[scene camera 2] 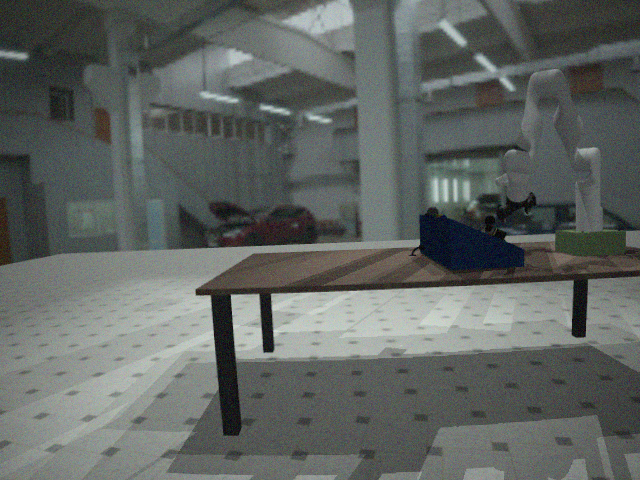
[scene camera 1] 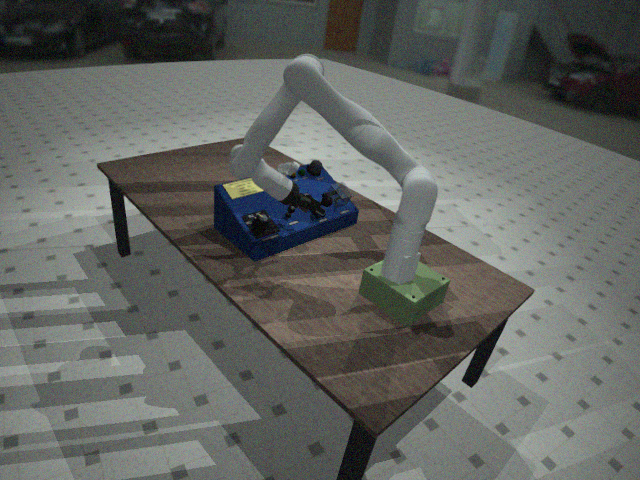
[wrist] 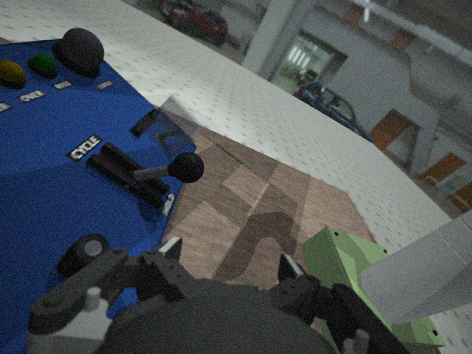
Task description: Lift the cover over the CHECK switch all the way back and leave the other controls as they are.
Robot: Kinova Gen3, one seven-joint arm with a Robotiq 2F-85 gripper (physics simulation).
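Frame: origin at the arm's base, x right, y up, z back, level; centimetres.
Where they show: gripper, fingertip midpoint: (scene camera 2: 515, 216) (scene camera 1: 315, 211) (wrist: 230, 257); arm's base, link origin: (scene camera 2: 588, 231) (scene camera 1: 396, 273) (wrist: 382, 294).
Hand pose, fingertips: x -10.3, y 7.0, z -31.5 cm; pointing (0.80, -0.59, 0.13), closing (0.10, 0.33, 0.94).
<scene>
Things, the pixels of their centre, and the offset from my fingertips. "pt": a spot on its surface instead. Level surfaces: height alone.
- blue control panel, surface spot: (wrist: 35, 200) pt dz -17.7, dx -0.6, dy -4.7 cm
- clear cover, body centre: (wrist: 172, 127) (scene camera 1: 339, 195) (scene camera 2: 468, 225) dz -14.9, dx +20.8, dy -4.0 cm
- black ball-ended lever, body centre: (wrist: 188, 167) (scene camera 1: 327, 201) dz -7.8, dx +9.9, dy -1.5 cm
- CYCLE label, surface spot: (wrist: 84, 148) pt dz -19.9, dx +7.3, dy -4.4 cm
- black round knob, body centre: (wrist: 88, 251) dz -10.5, dx -2.8, dy -3.7 cm
- large dark mushroom knob, surface spot: (wrist: 80, 51) (scene camera 1: 313, 167) pt dz -29.1, dx +16.7, dy +2.2 cm
- green button, surface spot: (wrist: 44, 65) pt dz -29.1, dx +11.5, dy +0.7 cm
- yellow button, surface spot: (wrist: 11, 73) pt dz -28.0, dx +7.0, dy +0.8 cm
- dark square control, body centre: (scene camera 1: 262, 220) (scene camera 2: 499, 234) dz -9.0, dx -14.8, dy -5.4 cm
- table, surface height: dy -16.1 cm
The blue control panel (scene camera 1: 305, 236) (scene camera 2: 454, 250) (wrist: 35, 200) stands on the table. A clear cover (scene camera 1: 339, 193) (wrist: 176, 127) sits at the panel's right edge, over a small dark switch; its label is not readable, and its exact angle is hard to tell. The black ball-ended lever (scene camera 1: 326, 198) (wrist: 186, 167) stands beside it, in a slotted guide near the CYCLE label (wrist: 84, 148). My gripper (scene camera 1: 317, 208) (scene camera 2: 515, 210) (wrist: 230, 257) is open and empty, above the panel's front part, apart from the cover. A black round knob (wrist: 84, 254) lies left of the fingers in the wrist view.
A large dark mushroom knob (scene camera 1: 314, 166) (wrist: 80, 51), a green button (wrist: 44, 65) and a yellow button (wrist: 11, 73) are at the panel's back. A dark square control (scene camera 1: 261, 222) is at its front left. The arm's green base (scene camera 1: 403, 297) (scene camera 2: 589, 242) (wrist: 330, 260) stands on the table (scene camera 1: 330, 356).
</scene>
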